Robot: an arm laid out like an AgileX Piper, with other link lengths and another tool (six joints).
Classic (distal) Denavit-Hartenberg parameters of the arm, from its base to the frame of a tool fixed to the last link. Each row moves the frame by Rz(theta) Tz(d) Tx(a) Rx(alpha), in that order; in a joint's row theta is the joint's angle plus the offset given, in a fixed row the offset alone. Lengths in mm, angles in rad.
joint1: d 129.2  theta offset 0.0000  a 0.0  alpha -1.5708
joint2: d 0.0  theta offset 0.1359  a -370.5  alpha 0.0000
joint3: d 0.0  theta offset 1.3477  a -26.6  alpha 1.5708
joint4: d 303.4  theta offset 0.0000  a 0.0  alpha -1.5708
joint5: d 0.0  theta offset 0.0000  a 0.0  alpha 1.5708
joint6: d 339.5  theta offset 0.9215  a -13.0  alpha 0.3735
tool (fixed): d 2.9  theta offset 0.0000  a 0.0  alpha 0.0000
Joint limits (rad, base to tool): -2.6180..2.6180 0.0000..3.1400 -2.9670..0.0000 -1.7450..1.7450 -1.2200..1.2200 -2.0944..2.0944
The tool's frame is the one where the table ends.
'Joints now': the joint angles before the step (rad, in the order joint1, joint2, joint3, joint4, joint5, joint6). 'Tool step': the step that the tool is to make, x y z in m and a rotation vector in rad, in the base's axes. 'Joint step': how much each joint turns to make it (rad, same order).
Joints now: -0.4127 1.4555 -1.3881 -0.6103 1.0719 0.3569
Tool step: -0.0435 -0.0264 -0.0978 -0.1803 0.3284 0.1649
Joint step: -0.0053 0.0000 0.4020 -0.3516 -0.2000 0.0484
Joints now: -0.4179 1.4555 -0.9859 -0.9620 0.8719 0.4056
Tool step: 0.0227 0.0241 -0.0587 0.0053 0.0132 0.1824
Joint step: 0.0000 -0.0002 0.2011 -0.1717 -0.2332 0.1172
